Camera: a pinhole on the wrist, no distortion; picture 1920 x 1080 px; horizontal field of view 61.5 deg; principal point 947.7 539.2 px. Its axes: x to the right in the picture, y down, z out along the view. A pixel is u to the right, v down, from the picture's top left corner.
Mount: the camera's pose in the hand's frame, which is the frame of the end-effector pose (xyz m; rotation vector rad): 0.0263 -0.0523 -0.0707 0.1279 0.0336 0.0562
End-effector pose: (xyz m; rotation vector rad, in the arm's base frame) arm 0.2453 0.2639 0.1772 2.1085 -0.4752 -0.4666
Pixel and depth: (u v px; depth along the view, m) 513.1 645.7 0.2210
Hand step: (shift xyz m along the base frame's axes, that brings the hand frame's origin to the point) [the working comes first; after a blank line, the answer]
In the camera's frame: -0.0595 0.0146 0.2210

-0.0861 -0.0562 -0.1342
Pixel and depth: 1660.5 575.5 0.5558
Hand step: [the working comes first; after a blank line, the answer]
In the camera's frame: 0.2455 0.0125 0.5558

0.0299 -0.4228 -0.3735
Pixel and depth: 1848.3 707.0 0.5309
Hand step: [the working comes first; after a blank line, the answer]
In the camera's frame: 0.2963 0.0552 0.5309

0.0731 -0.4574 -0.3292
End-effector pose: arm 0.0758 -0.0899 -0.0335 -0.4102 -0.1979 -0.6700
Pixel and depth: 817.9 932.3 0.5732
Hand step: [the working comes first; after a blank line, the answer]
In the camera's frame: -0.0461 0.1396 0.5732

-0.0220 0.2330 0.4610
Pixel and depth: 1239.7 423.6 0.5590
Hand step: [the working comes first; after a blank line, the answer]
In the camera's frame: 0.1012 -0.0400 0.5590

-0.0068 0.0090 0.5224
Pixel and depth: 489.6 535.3 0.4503
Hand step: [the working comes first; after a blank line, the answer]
In the camera's frame: -0.1278 -0.0011 0.4503

-0.1579 0.1269 0.3520
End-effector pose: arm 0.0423 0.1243 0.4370 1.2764 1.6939 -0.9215
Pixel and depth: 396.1 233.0 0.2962
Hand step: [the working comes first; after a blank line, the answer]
In the camera's frame: -0.1013 -0.0562 0.2962

-0.0994 -0.2531 -0.0220
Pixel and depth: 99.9 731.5 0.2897
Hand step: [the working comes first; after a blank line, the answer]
In the camera's frame: -0.1522 0.0345 0.2897

-0.0038 -0.2610 0.0189
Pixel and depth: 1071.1 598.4 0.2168
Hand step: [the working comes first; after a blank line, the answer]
In the camera's frame: 0.0166 0.0080 0.2168

-0.0523 -0.1262 -0.0993
